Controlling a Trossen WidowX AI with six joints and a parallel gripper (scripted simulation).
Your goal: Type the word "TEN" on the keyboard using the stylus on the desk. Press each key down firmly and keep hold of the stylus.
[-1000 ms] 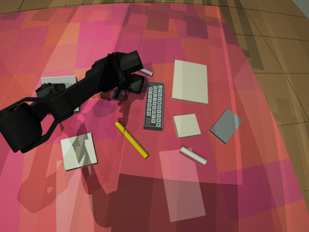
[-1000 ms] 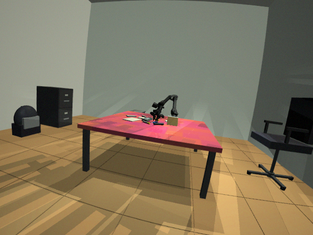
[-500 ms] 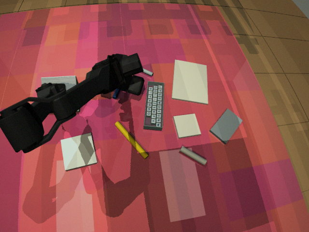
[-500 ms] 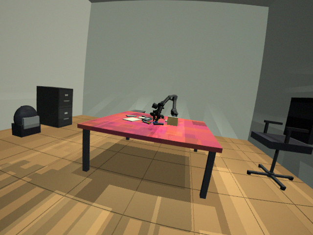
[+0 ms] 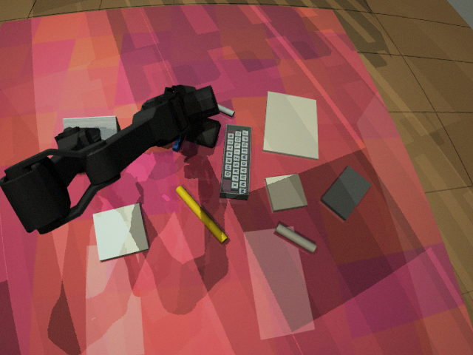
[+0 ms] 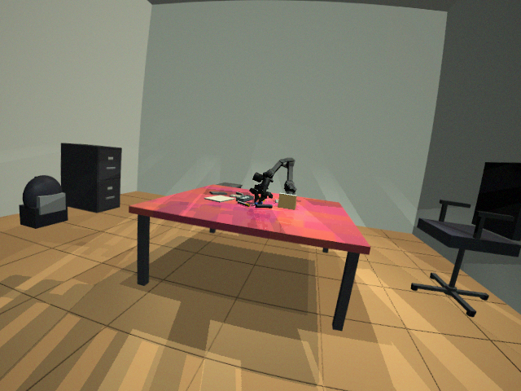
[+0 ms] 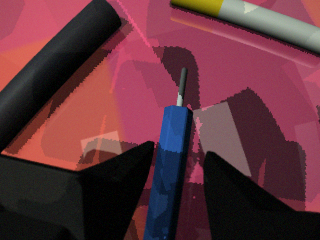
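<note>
The dark blue stylus is 10 mm to the left of my gripper tip. From my gripper tip the other things lie so: sheet: 280 mm ahead, 30 mm to the left; dark cylinder: 80 mm behind, 60 mm to the left; white-and-yellow pen: 60 mm ahead, 90 mm to the left.
</note>
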